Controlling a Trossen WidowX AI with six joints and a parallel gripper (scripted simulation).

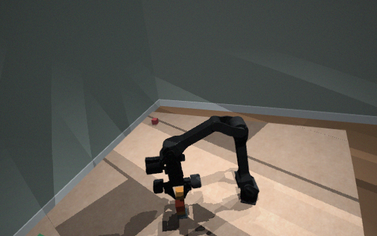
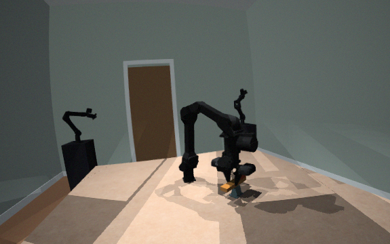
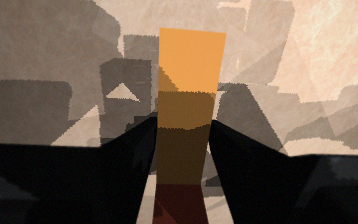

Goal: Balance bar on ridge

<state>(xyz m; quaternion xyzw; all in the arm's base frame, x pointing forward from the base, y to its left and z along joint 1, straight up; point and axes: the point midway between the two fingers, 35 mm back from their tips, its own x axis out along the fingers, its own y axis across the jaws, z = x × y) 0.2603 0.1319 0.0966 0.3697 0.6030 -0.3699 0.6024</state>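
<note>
Right now my gripper tip is 30 mm to the right of the bar, 20 mm past it and 10 mm below it. Round my gripper tip: red cube: 630 mm to the right, 480 mm ahead, 50 mm below.
</note>
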